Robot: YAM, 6 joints.
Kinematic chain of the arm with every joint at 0, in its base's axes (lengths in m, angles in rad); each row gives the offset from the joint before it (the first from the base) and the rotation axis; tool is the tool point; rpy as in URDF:
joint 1: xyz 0 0 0.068 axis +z
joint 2: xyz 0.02 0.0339 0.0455 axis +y
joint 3: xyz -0.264 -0.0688 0 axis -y
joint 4: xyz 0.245 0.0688 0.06 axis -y
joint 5: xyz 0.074 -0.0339 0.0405 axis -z
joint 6: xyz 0.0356 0 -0.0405 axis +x
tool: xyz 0 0 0 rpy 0 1.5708 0
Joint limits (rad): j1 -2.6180..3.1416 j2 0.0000..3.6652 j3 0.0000..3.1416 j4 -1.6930..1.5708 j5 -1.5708..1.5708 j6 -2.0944..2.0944
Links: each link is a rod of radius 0.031 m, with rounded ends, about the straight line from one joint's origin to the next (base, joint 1, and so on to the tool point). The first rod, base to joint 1, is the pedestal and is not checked.
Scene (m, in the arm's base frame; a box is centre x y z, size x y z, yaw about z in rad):
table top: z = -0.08
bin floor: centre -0.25 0.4 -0.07 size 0.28 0.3 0.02 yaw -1
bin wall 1: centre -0.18 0.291 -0.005 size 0.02 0.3 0.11 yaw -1
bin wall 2: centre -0.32 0.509 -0.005 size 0.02 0.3 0.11 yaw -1
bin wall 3: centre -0.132 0.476 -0.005 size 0.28 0.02 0.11 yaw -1
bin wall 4: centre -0.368 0.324 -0.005 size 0.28 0.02 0.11 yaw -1
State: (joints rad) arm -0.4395 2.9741 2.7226 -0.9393 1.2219 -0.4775
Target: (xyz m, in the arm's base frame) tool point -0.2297 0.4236 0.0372
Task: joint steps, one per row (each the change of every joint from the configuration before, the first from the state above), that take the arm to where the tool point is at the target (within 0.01 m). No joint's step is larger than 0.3 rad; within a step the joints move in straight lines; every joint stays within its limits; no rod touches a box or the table.
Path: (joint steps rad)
1: 0.2860 -0.0502 -0.0476 -0.0528 -0.0094 0.0000
2: 0.2861 -0.0502 -0.0477 -0.0528 -0.0094 0.0000
3: 0.2860 -0.0502 -0.0476 -0.0527 -0.0093 0.0000
4: 0.2860 -0.0502 -0.0477 -0.0528 -0.0094 0.0000
5: 0.2861 -0.0503 -0.0476 -0.0528 -0.0094 0.0000
6: 0.2860 -0.0502 -0.0477 -0.0528 -0.0094 0.0000
7: 0.2860 -0.0502 -0.0476 -0.0528 -0.0094 0.0000
8: 0.2860 -0.0502 -0.0477 -0.0527 -0.0093 0.0000
9: 0.2861 -0.0502 -0.0476 -0.0528 -0.0094 0.0000
10: -0.0004 0.2833 -0.0452 0.0803 -0.0128 0.0000

